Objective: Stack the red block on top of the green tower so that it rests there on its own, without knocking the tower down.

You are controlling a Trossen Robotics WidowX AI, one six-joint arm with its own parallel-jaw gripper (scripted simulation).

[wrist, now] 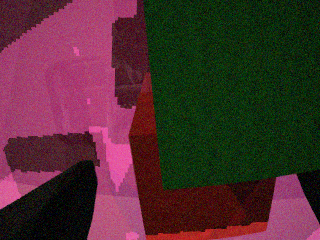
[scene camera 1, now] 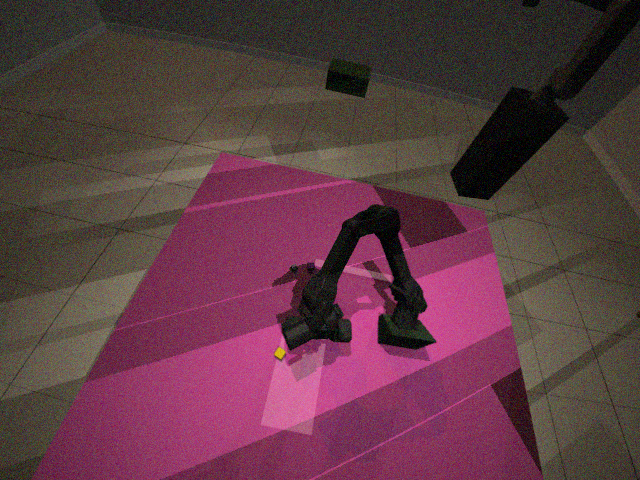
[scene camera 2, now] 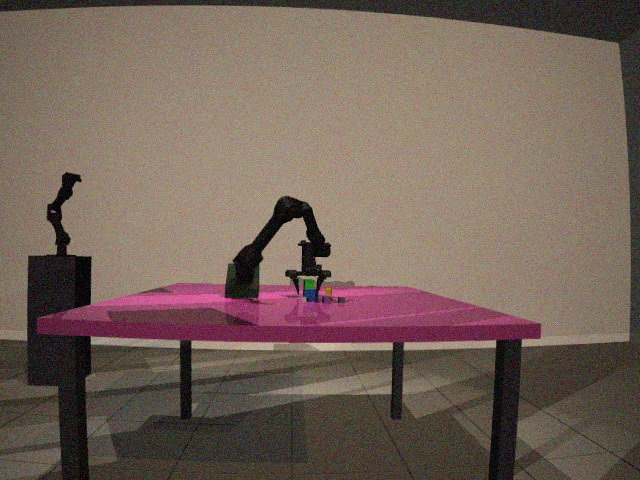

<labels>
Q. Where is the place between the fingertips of my gripper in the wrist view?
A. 198, 164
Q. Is my gripper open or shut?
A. Open.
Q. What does my gripper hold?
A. Nothing.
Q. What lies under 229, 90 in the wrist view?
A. A green block.
</labels>
